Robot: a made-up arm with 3 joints. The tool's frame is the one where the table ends. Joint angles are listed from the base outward.
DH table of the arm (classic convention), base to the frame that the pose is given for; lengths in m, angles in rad. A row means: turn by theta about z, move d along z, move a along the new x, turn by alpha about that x. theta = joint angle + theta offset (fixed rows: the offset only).
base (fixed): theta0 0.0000  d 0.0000  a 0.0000  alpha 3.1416
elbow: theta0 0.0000  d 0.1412  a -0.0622  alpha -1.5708
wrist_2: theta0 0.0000  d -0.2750  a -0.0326  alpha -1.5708
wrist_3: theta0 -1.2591  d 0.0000  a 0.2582  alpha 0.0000
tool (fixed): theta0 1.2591  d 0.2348  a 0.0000  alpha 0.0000
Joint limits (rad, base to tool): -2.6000..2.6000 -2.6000..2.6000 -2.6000..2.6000
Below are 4 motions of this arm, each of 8 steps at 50 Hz.
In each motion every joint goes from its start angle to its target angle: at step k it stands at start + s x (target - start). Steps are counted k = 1, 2, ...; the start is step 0. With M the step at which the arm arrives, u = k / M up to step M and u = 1 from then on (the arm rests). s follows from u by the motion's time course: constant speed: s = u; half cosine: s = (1 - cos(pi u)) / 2; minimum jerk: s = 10 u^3 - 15 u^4 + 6 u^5.
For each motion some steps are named. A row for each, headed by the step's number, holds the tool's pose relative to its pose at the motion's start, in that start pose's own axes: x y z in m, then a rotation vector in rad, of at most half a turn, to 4 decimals.
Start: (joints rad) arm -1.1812 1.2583 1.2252
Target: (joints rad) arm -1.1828 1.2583 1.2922
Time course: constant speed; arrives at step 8
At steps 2, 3, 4, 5, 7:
2: 0.0040 0.0014 0.0001 0.0001 -0.0004 0.0169
3: 0.0060 0.0021 0.0002 0.0002 -0.0005 0.0253
4: 0.0080 0.0028 0.0002 0.0002 -0.0007 0.0337
5: 0.0100 0.0035 0.0003 0.0003 -0.0009 0.0422
7: 0.0139 0.0051 0.0004 0.0004 -0.0013 0.0591

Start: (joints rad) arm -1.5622 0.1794 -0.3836
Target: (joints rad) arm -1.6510 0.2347 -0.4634
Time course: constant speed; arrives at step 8
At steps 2, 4, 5, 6, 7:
2: -0.0069 -0.0062 -0.0007 0.0091 -0.0112 0.0019
4: -0.0136 -0.0127 -0.0017 0.0187 -0.0221 0.0037
5: -0.0169 -0.0160 -0.0022 0.0237 -0.0274 0.0046
6: -0.0201 -0.0193 -0.0028 0.0288 -0.0326 0.0054
7: -0.0233 -0.0227 -0.0034 0.0340 -0.0378 0.0063

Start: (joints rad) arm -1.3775 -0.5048 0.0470
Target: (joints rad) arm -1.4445 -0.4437 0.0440
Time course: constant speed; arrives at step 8
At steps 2, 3, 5, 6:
2: -0.0042 0.0018 0.0006 -0.0087 -0.0149 0.0140
3: -0.0063 0.0026 0.0008 -0.0129 -0.0223 0.0210
5: -0.0106 0.0043 0.0013 -0.0213 -0.0372 0.0352
6: -0.0127 0.0050 0.0015 -0.0254 -0.0447 0.0423

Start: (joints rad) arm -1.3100 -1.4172 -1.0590
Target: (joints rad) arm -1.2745 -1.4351 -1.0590
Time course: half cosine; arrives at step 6
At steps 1, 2, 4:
1: 0.0004 0.0001 0.0005 0.0001 0.0026 -0.0004
2: 0.0017 0.0004 0.0017 0.0004 0.0098 -0.0013
4: 0.0050 0.0012 0.0050 0.0012 0.0295 -0.0039

